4 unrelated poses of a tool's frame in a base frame.
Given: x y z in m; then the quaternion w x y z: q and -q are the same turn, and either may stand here.
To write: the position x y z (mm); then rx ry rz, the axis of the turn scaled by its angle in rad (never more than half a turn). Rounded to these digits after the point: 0 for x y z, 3 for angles.
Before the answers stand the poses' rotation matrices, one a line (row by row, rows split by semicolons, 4 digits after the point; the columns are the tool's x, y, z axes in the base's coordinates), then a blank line. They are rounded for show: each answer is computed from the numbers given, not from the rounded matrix.
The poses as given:
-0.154 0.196 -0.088 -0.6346 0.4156 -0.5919 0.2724
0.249 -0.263 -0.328 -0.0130 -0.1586 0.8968 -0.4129
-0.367 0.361 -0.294 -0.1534 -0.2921 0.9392 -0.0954
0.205 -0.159 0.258 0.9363 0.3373 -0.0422 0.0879
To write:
0.1509 -0.1463 0.9777; -0.8377 0.5061 0.2050; -0.5248 -0.8500 -0.0462
-0.9494 -0.2952 0.1076; -0.2737 0.6087 -0.7447; 0.1543 -0.7364 -0.6587
-0.7823 -0.5779 -0.2324; -0.5194 0.8112 -0.2688; 0.3439 -0.0896 -0.9347
0.9810 -0.1931 -0.0197; 0.1361 0.7570 -0.6391; 0.1383 0.6242 0.7689

-154 196 -88 -0.950 1.353 -0.623
249 -263 -328 0.494 -2.794 1.286
-367 361 -294 0.838 -2.693 0.274
205 -159 258 0.689 -0.086 0.180

